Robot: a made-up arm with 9 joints.
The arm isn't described. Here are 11 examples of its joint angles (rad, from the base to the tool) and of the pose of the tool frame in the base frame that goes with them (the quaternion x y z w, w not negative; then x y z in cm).
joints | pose
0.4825 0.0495 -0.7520 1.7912 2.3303 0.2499 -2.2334 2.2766 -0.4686 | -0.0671 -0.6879 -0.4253 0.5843 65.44 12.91 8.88
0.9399 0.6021 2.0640 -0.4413 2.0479 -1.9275 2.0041 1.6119 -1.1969 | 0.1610 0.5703 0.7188 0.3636 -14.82 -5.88 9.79
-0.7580 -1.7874 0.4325 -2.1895 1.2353 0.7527 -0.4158 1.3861 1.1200 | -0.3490 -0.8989 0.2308 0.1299 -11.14 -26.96 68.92
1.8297 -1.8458 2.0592 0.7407 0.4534 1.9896 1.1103 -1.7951 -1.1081 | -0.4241 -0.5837 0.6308 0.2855 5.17 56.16 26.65
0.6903 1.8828 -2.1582 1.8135 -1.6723 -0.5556 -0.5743 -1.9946 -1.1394 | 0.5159 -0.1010 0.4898 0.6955 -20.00 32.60 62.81
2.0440 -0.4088 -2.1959 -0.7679 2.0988 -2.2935 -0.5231 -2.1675 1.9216 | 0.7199 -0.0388 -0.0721 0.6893 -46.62 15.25 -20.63
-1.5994 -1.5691 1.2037 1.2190 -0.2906 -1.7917 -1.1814 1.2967 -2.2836 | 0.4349 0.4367 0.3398 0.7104 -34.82 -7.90 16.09
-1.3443 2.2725 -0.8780 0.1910 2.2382 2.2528 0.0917 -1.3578 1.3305 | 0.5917 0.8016 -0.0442 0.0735 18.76 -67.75 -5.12
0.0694 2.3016 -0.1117 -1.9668 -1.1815 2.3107 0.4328 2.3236 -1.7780 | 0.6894 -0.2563 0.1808 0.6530 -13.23 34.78 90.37
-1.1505 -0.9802 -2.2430 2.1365 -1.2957 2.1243 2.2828 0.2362 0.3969 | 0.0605 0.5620 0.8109 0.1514 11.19 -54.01 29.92
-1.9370 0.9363 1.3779 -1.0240 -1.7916 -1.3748 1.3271 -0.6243 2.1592 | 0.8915 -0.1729 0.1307 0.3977 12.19 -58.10 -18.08
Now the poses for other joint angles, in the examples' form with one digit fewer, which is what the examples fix.
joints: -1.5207 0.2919 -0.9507 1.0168 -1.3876 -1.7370 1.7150 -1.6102 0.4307
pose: -0.801 -0.151 0.578 0.041 30.3 5.4 58.7
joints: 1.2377 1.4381 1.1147 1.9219 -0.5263 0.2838 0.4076 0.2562 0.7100
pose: -0.389 0.168 -0.845 0.324 -22.5 56.8 -23.4
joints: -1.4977 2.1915 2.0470 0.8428 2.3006 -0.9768 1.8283 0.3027 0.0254
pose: 0.963 -0.260 -0.051 0.059 53.2 -10.3 40.4
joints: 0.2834 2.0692 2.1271 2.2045 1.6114 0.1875 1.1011 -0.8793 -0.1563
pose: 0.527 -0.433 -0.231 0.694 52.4 70.9 23.4
